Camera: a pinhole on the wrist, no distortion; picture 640 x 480 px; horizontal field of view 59.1 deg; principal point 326.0 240.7 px. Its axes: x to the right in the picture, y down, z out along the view. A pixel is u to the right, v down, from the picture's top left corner.
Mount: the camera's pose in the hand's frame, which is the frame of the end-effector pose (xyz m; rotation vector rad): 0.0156 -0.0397 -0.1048 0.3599 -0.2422 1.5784
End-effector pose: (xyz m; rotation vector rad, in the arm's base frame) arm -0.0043 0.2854 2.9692 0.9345 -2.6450 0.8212
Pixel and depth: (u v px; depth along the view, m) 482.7 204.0 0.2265
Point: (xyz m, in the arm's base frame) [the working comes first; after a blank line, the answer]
In the camera's frame: 0.0629 -0.0147 0.2265

-0.0021 0.1469 2.9105
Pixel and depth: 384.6 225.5 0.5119
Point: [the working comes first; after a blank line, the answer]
In the camera's frame: 0.0531 -0.0138 0.5119

0.0491 -0.0869 2.7548
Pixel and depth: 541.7 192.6 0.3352
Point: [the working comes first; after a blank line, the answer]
In the camera's frame: 0.1281 -0.0286 0.3352

-0.0341 0.0784 2.8079
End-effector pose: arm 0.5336 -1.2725 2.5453 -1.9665 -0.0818 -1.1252
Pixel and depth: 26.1 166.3 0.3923
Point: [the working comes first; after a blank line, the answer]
In the camera's frame: -0.2084 -0.0517 0.3923

0.5508 -0.9422 2.8170
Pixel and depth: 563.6 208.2 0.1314
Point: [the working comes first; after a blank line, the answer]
In the camera's frame: 0.0553 -0.0076 0.1314

0.5621 -1.2340 2.5840
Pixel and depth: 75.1 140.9 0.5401
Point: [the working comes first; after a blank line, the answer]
In the camera's frame: -0.2401 -0.0955 0.5401

0.6311 -0.8231 2.8814
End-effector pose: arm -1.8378 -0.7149 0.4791 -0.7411 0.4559 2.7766
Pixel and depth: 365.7 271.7 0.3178
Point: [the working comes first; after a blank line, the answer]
In the camera's frame: 0.0224 0.0175 0.3178

-1.9042 -0.5140 0.5984
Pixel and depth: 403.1 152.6 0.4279
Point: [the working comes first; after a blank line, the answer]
In the camera's frame: 0.0584 -0.0668 0.4279

-2.0295 -0.4588 0.6404
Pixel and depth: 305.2 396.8 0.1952
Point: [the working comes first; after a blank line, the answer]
In the camera's frame: -0.0072 0.0540 0.1952

-1.8164 -0.5789 0.5254
